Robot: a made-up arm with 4 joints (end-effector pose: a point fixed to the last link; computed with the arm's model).
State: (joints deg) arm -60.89 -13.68 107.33 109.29
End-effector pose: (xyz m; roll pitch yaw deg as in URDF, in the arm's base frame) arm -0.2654 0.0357 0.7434 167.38 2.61 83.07
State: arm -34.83 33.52 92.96 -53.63
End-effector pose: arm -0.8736 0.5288 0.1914 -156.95 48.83 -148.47
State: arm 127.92 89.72 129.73 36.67
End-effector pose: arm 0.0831 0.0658 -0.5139 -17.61 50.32 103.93
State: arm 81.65 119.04 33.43 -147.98
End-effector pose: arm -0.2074 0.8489 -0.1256 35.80 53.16 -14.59
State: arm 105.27 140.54 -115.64 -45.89
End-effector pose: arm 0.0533 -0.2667 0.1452 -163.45 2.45 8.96
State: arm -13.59 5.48 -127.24 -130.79
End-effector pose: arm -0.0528 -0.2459 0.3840 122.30 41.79 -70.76
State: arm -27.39 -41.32 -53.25 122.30
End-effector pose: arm -0.2578 -0.5113 -0.2255 7.00 39.34 152.91
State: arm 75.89 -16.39 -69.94 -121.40
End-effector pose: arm 0.1156 -0.2325 0.4177 148.59 13.24 -79.45
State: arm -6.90 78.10 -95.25 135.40
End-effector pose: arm 0.1556 0.4320 -0.0235 -83.17 -31.95 81.21
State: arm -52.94 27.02 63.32 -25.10
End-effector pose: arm -0.7575 0.6275 0.2436 -167.16 61.05 -178.78
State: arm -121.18 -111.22 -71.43 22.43
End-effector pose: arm -0.2273 -0.4575 0.1243 28.98 -5.54 137.01
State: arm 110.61 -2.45 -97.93 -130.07
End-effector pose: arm -0.1114 -0.2264 0.2728 -156.88 -17.21 -55.99
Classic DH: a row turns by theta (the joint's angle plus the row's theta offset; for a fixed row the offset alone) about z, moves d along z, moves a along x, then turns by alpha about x. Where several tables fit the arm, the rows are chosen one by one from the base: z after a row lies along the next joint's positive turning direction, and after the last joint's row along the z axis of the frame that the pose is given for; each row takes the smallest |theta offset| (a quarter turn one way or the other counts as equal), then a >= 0, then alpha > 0; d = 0 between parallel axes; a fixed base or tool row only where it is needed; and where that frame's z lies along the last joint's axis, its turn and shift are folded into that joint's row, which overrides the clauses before.
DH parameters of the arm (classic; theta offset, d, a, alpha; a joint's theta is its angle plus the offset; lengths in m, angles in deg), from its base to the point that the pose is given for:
base (fixed): 0 0.1854 0 90
joint 1: 90 -0.0194 0.0299 90
joint 2: 0 -0.2668 -0.3171 90
joint 3: 90 0.0268 0.1155 90
joint 4: 73.03 0 0.3269 0
tool (fixed): -73.03 -0.4324 0 0

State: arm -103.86 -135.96 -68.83 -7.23
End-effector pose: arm -0.0767 -0.3815 -0.0290 8.31 12.09 131.39
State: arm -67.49 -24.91 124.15 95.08
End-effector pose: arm -0.1248 0.1447 0.6856 -167.31 10.43 108.20
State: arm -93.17 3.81 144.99 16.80
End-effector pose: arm 0.0574 0.3743 0.7934 -154.73 -54.31 146.16
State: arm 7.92 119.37 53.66 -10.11
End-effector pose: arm -0.5495 0.5487 0.8081 100.74 -18.31 54.94
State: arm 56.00 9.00 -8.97 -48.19
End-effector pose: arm 0.6269 0.2879 0.0132 60.40 -32.56 -63.22
